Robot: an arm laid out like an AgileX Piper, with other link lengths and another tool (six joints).
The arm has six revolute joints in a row. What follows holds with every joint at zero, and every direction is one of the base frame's.
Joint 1 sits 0.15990 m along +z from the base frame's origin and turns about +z.
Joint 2 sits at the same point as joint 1 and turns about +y.
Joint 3 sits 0.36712 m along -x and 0.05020 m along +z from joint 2 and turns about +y.
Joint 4 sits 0.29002 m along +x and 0.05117 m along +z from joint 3 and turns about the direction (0.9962, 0, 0.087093).
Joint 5 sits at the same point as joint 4 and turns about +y.
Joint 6 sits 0.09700 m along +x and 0.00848 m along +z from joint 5 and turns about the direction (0.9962, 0, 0.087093).
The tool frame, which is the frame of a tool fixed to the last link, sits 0.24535 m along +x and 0.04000 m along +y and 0.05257 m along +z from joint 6; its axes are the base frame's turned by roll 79.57, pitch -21.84 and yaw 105.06 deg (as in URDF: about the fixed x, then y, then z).
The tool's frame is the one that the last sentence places.
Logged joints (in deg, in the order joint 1, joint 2, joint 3, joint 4, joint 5, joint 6), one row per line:
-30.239 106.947 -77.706 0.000 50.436 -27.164
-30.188 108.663 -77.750 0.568 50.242 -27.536
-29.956 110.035 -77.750 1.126 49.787 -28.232
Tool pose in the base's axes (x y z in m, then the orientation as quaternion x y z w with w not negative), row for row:
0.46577 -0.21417 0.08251 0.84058 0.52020 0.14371 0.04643
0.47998 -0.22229 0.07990 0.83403 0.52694 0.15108 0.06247
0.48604 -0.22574 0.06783 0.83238 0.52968 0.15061 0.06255
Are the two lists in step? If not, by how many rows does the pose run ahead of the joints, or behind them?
The pose runs 2 rows behind the joints: the pose in row i belongs to the joints in row i - 2.
